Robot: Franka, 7 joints.
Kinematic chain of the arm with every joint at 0, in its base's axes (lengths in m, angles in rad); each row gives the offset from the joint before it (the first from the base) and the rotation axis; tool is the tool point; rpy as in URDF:
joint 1: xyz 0 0 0.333 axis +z
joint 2: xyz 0 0 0 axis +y
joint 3: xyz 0 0 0.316 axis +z
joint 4: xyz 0.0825 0 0 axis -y
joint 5: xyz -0.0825 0 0.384 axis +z
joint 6: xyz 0 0 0 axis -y
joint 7: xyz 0.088 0 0 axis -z
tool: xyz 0 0 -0.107 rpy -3.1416 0 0
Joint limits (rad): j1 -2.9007..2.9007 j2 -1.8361..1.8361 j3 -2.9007..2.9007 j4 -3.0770..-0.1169 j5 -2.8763..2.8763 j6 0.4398..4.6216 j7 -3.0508..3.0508
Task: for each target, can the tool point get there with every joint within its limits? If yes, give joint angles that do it. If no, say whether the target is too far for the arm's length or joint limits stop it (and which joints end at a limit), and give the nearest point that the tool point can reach.
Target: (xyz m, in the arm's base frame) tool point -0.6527 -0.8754 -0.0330
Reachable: no: too far | nearest point -0.4862 -0.6521 0.0604 | short by 0.294 m
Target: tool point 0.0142 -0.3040 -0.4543
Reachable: no: joint limits stop it (at a limit: joint 2) | nearest point 0.0141 -0.3008 -0.3605 | short by 0.094 m
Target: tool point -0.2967 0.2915 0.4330
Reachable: yes | joints -2.3551 1.5092 -2.0920 -2.4428 1.3366 1.3434 1.0205
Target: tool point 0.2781 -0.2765 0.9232
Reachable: yes | joints 0.8240 0.0849 -2.0472 -1.2005 2.0459 0.8041 1.2431
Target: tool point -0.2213 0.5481 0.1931
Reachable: yes | joints 1.9236 0.6417 -0.1565 -1.8347 -1.8766 3.3708 -2.5220
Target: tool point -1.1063 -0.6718 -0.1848
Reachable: no: too far | nearest point -0.6808 -0.4134 0.0143 | short by 0.536 m
